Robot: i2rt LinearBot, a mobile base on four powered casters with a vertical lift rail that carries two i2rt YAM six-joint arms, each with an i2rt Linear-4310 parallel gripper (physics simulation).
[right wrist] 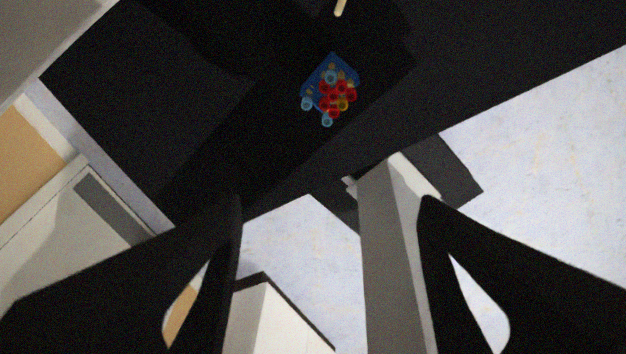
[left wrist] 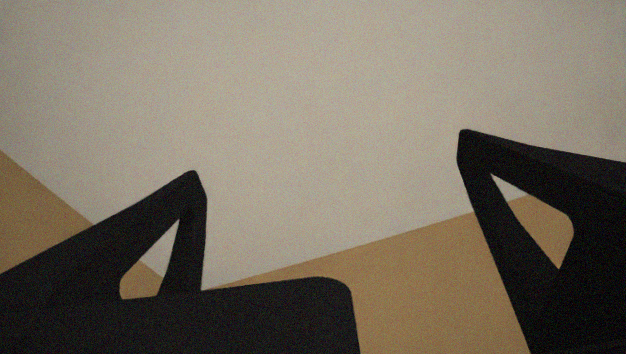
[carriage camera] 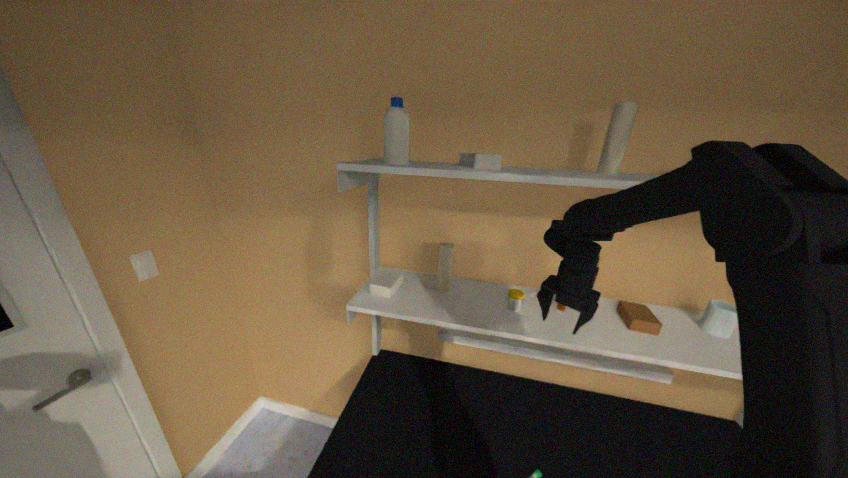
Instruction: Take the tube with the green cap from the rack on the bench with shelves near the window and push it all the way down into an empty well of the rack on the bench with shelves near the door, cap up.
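Frame: origin at the left arm's base, x right, y ahead, z up, level; millimetres.
Seen in the pictures: left gripper, between the fingertips: [left wrist: 328, 164]; right gripper, between the fingertips: [right wrist: 330, 209] [carriage camera: 558, 325].
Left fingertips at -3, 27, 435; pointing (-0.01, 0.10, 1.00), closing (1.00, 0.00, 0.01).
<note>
Offsets run from my left fingertips to a thing's top centre, as dx, dy, dz. "*": to the spot under its first point. Level surfaces: height alone.
The green cap @(* +758, +376, -974) [carriage camera: 536, 473] of a tube shows at the bottom edge of the carriage view. In the right wrist view, the pale rounded end of a tube @(* +690, +340, -977) [right wrist: 340, 7] shows at the top edge, over the black bench top @(dz -992) [carriage camera: 564, 415] [right wrist: 165, 100]. A blue rack @(* +624, +291, -939) [right wrist: 332, 58] with red, light blue and yellow capped tubes stands on that bench. My right gripper [carriage camera: 559, 325] [right wrist: 330, 209] is partly open and empty, pointing down high above the bench. My left gripper [left wrist: 328, 164] is wide open and empty, with ceiling and wall beyond it. The second rack does not show.
Behind the bench, the lower shelf @(dz -535) [carriage camera: 475, 308] holds a yellow-lidded jar @(* +701, +598, -507) [carriage camera: 516, 304], a brown block @(* +1056, +519, -495) [carriage camera: 640, 318] and a pale blue cup @(* +1278, +498, -482) [carriage camera: 719, 320]. The upper shelf [carriage camera: 433, 169] holds a blue-capped bottle @(* +295, +668, -11) [carriage camera: 396, 139]. A door [carriage camera: 41, 320] is at the left.
</note>
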